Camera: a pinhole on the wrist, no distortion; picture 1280 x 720 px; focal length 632.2 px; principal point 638.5 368.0 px. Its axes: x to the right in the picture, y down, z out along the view. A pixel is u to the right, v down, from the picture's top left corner.
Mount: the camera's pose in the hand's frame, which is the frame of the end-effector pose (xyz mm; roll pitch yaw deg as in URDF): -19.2 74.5 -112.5 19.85 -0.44 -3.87
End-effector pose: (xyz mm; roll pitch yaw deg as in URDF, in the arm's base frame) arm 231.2 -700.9 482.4 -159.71 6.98 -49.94
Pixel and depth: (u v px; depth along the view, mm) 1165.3 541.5 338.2
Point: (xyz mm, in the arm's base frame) 420.6 -838.3 218.6
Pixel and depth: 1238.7 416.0 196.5
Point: 342.7 -804.8 386.1
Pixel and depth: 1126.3 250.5 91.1
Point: 238.0 -759.8 498.6
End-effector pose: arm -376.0 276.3 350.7 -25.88 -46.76 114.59
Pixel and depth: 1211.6 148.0 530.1
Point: -245.0 318.1 960.6
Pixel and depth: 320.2 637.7 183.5
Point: -442.3 131.7 294.4
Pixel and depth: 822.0 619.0 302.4
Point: -496.5 145.1 507.1
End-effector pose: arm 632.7 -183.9 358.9 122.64 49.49 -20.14
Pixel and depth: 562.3 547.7 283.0
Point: 499.5 -329.7 369.8
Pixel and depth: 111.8 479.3 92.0
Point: 614.0 -194.8 475.2
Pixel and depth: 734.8 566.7 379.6
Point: 483.4 -416.3 262.4
